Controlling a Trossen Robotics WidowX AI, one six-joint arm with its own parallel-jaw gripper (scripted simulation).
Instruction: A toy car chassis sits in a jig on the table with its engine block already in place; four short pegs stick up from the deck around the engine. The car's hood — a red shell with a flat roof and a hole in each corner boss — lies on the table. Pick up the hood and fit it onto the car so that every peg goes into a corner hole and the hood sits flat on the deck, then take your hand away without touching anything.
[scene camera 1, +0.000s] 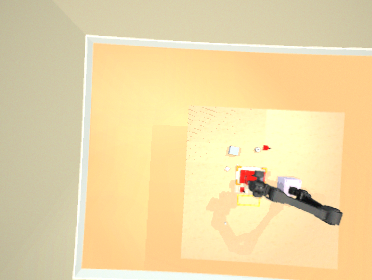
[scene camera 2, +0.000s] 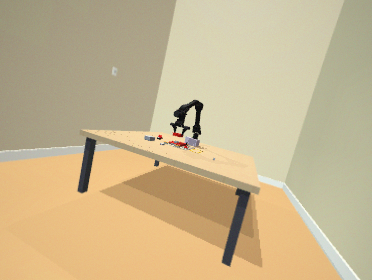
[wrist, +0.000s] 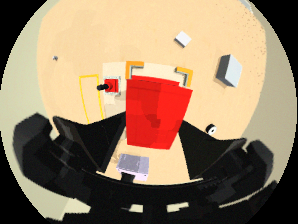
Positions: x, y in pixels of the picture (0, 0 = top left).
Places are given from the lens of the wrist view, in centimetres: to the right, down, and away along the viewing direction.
my gripper (wrist: 153, 117): 1, 1, 10
hood (wrist: 154, 111): 1, 0, 8
